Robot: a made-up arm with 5 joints. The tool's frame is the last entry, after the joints. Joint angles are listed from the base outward. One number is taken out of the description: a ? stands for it. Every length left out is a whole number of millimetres.
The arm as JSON. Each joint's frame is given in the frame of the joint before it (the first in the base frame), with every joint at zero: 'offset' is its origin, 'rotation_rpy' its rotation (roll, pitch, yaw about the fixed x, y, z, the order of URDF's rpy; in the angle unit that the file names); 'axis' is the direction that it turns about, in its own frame. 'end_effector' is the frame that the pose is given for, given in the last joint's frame.
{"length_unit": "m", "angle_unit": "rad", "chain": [
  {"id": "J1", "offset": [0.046, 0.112, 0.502], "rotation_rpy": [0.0, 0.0, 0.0], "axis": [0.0, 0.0, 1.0]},
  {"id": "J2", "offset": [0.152, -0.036, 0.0], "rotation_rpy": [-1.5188, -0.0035, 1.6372], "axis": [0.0, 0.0, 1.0]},
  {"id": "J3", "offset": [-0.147, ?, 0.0], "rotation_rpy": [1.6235, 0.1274, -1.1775], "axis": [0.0, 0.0, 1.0]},
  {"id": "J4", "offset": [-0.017, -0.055, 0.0], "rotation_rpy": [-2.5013, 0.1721, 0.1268], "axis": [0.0, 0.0, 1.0]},
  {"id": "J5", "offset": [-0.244, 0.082, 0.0], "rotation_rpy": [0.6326, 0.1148, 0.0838], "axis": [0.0, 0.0, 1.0]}
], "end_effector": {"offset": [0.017, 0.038, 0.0], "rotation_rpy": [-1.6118, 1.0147, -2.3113]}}
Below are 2 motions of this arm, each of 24 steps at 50 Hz.
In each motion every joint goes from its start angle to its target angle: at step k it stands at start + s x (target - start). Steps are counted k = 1, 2, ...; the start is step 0. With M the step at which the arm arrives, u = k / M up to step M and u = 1 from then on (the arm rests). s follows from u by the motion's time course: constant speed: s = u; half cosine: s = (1 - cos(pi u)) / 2; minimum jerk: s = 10 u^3 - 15 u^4 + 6 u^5.
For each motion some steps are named. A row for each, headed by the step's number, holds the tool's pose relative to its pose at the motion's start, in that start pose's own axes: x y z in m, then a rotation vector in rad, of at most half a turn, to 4 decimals.
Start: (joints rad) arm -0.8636 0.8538 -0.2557 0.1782 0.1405
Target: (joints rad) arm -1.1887 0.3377 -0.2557 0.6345 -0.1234
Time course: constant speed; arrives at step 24
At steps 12, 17, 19, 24:
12: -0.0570 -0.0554 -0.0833 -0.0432 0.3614 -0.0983
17: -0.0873 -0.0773 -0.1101 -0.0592 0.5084 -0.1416
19: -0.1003 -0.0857 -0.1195 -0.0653 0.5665 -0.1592
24: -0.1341 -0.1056 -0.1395 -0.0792 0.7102 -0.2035

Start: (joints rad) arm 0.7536 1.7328 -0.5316 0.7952 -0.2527
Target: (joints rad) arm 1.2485 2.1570 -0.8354 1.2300 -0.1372
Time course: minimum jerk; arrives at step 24
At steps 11, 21, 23, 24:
11: -0.0228 -0.1120 0.0390 -0.1058 -0.0928 -0.3217
21: -0.1196 -0.2438 0.0450 -0.2503 -0.0306 -0.7617
23: -0.1232 -0.2467 0.0445 -0.2545 -0.0258 -0.7731
24: -0.1233 -0.2468 0.0445 -0.2546 -0.0256 -0.7736

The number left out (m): -0.086
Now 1 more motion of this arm.
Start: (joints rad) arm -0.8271 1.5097 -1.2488 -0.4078 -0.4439
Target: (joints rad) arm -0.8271 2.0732 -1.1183 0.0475 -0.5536
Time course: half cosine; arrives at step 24
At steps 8, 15, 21, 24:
8: -0.0018 -0.0223 0.0458 -0.0354 -0.1613 -0.0700
15: -0.0308 -0.0596 0.1248 -0.0810 -0.4472 -0.2109
21: -0.0643 -0.0802 0.1675 -0.0973 -0.6229 -0.3069
24: -0.0700 -0.0829 0.1729 -0.0988 -0.6476 -0.3209

